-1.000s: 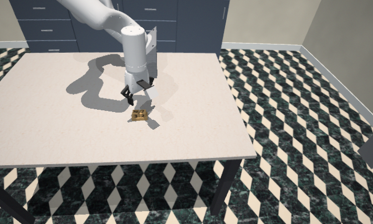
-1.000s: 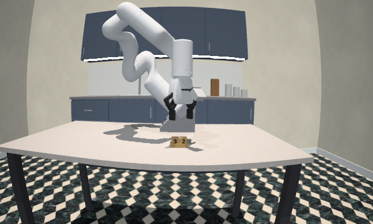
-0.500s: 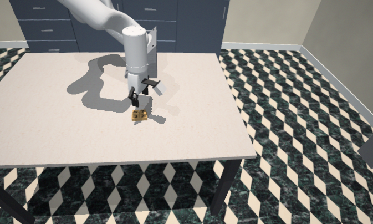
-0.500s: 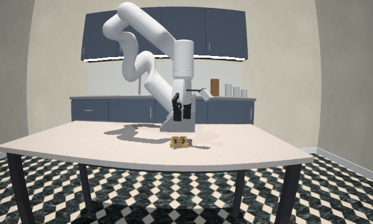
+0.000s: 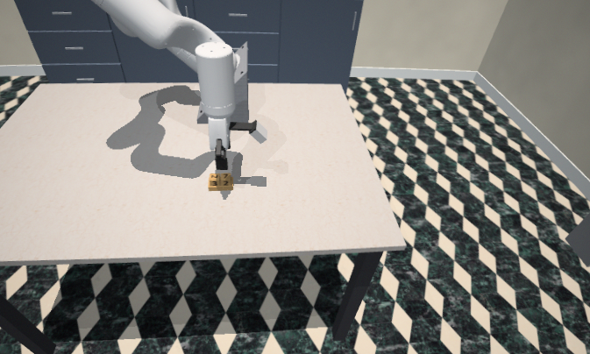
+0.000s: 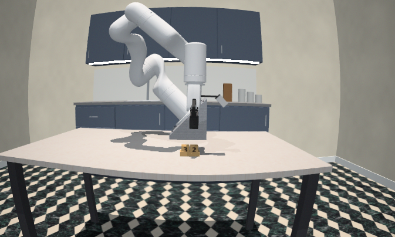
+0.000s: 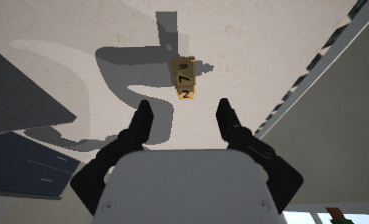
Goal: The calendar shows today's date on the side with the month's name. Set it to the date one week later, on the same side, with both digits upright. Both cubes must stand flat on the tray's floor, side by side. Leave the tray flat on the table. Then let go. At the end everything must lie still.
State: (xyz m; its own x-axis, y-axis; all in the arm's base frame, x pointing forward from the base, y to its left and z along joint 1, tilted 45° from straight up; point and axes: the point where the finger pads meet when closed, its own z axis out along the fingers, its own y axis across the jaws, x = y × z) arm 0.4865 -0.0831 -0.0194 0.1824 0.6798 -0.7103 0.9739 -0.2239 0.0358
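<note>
My hand is 20 mm to the left of the wooden tray and 110 mm above it.
</note>
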